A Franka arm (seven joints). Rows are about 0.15 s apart.
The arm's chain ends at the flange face. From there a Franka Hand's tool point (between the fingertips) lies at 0.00 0.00 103.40 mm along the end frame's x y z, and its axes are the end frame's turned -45 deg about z.
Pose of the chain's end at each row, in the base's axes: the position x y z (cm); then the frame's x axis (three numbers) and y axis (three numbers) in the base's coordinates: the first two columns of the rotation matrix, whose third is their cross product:
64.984 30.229 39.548 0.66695 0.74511 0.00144 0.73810 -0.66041 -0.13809
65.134 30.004 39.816 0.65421 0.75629 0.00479 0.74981 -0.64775 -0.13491
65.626 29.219 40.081 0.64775 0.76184 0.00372 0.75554 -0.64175 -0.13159
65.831 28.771 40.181 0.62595 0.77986 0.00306 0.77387 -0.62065 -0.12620
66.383 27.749 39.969 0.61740 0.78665 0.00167 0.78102 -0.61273 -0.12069
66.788 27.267 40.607 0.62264 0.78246 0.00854 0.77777 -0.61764 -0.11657
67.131 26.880 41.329 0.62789 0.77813 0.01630 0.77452 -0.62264 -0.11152
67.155 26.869 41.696 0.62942 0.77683 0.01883 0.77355 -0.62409 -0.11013
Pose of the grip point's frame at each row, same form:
63.930 31.192 29.307 -0.05031 0.99385 0.09866 0.99352 0.05989 -0.09663
64.111 30.954 29.571 -0.06760 0.99281 0.09878 0.99279 0.07675 -0.09201
64.614 30.129 29.831 -0.07622 0.99249 0.09568 0.99228 0.08492 -0.09042
64.833 29.612 29.924 -0.10460 0.99031 0.09140 0.98982 0.11258 -0.08707
65.412 28.533 29.705 -0.11570 0.98951 0.08652 0.98883 0.12298 -0.08416
65.899 28.086 30.338 -0.10969 0.99002 0.08847 0.99024 0.11655 -0.07639
66.339 27.735 31.055 -0.10368 0.99049 0.09038 0.99165 0.10995 -0.06733
66.392 27.736 31.421 -0.10192 0.99060 0.09119 0.99205 0.10800 -0.06456

